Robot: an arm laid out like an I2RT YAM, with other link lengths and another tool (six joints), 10 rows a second.
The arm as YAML. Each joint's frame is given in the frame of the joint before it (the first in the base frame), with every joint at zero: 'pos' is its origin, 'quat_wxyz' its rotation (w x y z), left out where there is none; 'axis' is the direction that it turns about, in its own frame. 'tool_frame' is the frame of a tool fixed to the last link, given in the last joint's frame.
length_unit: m
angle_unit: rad
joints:
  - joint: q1
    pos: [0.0, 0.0, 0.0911]
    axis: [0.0, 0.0, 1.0]
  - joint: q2
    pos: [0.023, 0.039, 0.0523]
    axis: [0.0, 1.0, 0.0]
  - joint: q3
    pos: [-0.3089, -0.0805, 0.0]
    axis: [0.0, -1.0, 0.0]
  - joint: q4
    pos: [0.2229, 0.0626, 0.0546]
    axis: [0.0, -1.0, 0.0]
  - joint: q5
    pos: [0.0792, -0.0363, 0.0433]
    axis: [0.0, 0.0, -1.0]
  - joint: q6
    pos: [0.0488, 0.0, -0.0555]
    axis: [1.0, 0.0, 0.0]
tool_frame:
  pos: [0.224, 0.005, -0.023]
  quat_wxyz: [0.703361, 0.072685, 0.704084, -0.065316]
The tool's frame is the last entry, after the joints.
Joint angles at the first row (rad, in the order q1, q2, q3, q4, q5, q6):
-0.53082, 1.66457, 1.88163, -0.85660, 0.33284, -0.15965
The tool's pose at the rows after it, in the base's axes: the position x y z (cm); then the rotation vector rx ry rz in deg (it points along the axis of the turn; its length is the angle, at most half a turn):
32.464 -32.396 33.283 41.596 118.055 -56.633
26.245 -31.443 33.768 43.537 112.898 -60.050
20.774 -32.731 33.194 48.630 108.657 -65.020
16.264 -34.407 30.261 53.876 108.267 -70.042
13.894 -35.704 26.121 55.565 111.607 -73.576
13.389 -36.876 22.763 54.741 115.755 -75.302
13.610 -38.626 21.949 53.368 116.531 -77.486
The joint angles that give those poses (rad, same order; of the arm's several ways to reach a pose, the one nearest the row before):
-0.55448, 1.41471, 1.61153, -0.77037, 0.33664, -0.17758
-0.61399, 1.18734, 1.38492, -0.68605, 0.33894, -0.20924
-0.73109, 1.05917, 1.23197, -0.60291, 0.33323, -0.23786
-0.84896, 1.00650, 1.08815, -0.51709, 0.33171, -0.26951
-0.91727, 1.01682, 0.96000, -0.42289, 0.33321, -0.31949
-0.94358, 1.07288, 0.88560, -0.33896, 0.33399, -0.36717
-0.96073, 1.13243, 0.86424, -0.25195, 0.33705, -0.41027

